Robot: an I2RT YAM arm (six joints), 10 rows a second.
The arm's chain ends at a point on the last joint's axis. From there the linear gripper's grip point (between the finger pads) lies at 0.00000 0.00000 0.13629 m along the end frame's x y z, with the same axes.
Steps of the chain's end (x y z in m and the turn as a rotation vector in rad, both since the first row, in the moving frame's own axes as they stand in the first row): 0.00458 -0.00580 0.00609 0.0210 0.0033 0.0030; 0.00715 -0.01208 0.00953 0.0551 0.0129 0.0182; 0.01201 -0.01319 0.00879 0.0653 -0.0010 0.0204; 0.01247 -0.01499 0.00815 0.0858 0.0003 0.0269; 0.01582 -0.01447 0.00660 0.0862 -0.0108 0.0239; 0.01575 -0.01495 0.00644 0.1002 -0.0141 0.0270; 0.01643 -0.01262 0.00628 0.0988 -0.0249 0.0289; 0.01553 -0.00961 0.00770 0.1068 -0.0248 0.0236; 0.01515 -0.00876 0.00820 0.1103 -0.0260 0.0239
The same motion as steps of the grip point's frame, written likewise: 0.00503 -0.00866 0.00606 0.0210 0.0033 0.0030; 0.00898 -0.01957 0.00931 0.0551 0.0129 0.0182; 0.01196 -0.02208 0.00850 0.0653 -0.0010 0.0204; 0.01267 -0.02667 0.00765 0.0858 0.0003 0.0269; 0.01449 -0.02622 0.00609 0.0862 -0.0108 0.0239; 0.01402 -0.02861 0.00574 0.1002 -0.0141 0.0270; 0.01324 -0.02611 0.00557 0.0988 -0.0249 0.0289; 0.01233 -0.02418 0.00688 0.1068 -0.0248 0.0236; 0.01179 -0.02380 0.00733 0.1103 -0.0260 0.0239
